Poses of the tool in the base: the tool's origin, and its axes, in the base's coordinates. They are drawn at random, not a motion.
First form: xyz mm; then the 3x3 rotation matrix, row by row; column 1 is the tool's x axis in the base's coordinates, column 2 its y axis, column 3 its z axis. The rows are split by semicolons.
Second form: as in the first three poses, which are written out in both.
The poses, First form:
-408, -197, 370; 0.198, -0.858, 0.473; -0.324, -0.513, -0.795; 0.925, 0.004, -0.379
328, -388, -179; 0.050, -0.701, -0.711; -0.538, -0.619, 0.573; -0.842, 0.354, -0.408
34, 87, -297; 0.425, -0.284, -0.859; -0.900, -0.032, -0.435; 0.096, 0.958, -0.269
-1, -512, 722; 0.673, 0.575, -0.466; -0.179, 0.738, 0.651; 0.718, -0.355, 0.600
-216, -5, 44; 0.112, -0.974, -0.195; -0.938, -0.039, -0.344; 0.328, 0.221, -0.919
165, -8, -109; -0.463, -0.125, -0.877; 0.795, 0.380, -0.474; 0.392, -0.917, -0.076
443, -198, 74; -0.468, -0.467, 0.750; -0.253, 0.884, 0.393; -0.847, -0.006, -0.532
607, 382, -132; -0.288, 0.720, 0.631; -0.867, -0.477, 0.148; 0.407, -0.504, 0.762
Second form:
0.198, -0.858, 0.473, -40.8; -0.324, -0.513, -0.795, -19.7; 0.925, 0.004, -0.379, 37.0; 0, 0, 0, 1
0.050, -0.701, -0.711, 32.8; -0.538, -0.619, 0.573, -38.8; -0.842, 0.354, -0.408, -17.9; 0, 0, 0, 1
0.425, -0.284, -0.859, 3.4; -0.900, -0.032, -0.435, 8.7; 0.096, 0.958, -0.269, -29.7; 0, 0, 0, 1
0.673, 0.575, -0.466, -0.1; -0.179, 0.738, 0.651, -51.2; 0.718, -0.355, 0.600, 72.2; 0, 0, 0, 1
0.112, -0.974, -0.195, -21.6; -0.938, -0.039, -0.344, -0.5; 0.328, 0.221, -0.919, 4.4; 0, 0, 0, 1
-0.463, -0.125, -0.877, 16.5; 0.795, 0.380, -0.474, -0.8; 0.392, -0.917, -0.076, -10.9; 0, 0, 0, 1
-0.468, -0.467, 0.750, 44.3; -0.253, 0.884, 0.393, -19.8; -0.847, -0.006, -0.532, 7.4; 0, 0, 0, 1
-0.288, 0.720, 0.631, 60.7; -0.867, -0.477, 0.148, 38.2; 0.407, -0.504, 0.762, -13.2; 0, 0, 0, 1

